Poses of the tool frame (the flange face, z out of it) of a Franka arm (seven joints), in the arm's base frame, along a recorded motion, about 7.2 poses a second.
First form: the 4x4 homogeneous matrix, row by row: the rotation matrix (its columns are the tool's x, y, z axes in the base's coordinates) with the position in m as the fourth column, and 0 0 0 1 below. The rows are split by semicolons.
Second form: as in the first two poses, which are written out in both.
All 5 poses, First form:
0.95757 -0.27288 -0.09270 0.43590; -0.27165 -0.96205 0.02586 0.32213; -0.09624 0.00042 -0.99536 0.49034; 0 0 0 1
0.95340 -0.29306 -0.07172 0.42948; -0.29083 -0.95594 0.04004 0.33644; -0.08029 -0.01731 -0.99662 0.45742; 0 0 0 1
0.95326 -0.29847 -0.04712 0.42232; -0.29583 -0.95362 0.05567 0.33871; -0.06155 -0.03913 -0.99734 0.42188; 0 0 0 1
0.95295 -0.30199 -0.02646 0.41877; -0.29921 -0.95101 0.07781 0.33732; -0.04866 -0.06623 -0.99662 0.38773; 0 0 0 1
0.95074 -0.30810 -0.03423 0.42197; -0.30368 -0.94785 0.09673 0.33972; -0.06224 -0.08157 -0.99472 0.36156; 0 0 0 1
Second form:
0.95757 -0.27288 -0.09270 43.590; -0.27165 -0.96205 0.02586 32.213; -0.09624 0.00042 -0.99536 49.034; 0 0 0 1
0.95340 -0.29306 -0.07172 42.948; -0.29083 -0.95594 0.04004 33.644; -0.08029 -0.01731 -0.99662 45.742; 0 0 0 1
0.95326 -0.29847 -0.04712 42.232; -0.29583 -0.95362 0.05567 33.871; -0.06155 -0.03913 -0.99734 42.188; 0 0 0 1
0.95295 -0.30199 -0.02646 41.877; -0.29921 -0.95101 0.07781 33.732; -0.04866 -0.06623 -0.99662 38.773; 0 0 0 1
0.95074 -0.30810 -0.03423 42.197; -0.30368 -0.94785 0.09673 33.972; -0.06224 -0.08157 -0.99472 36.156; 0 0 0 1

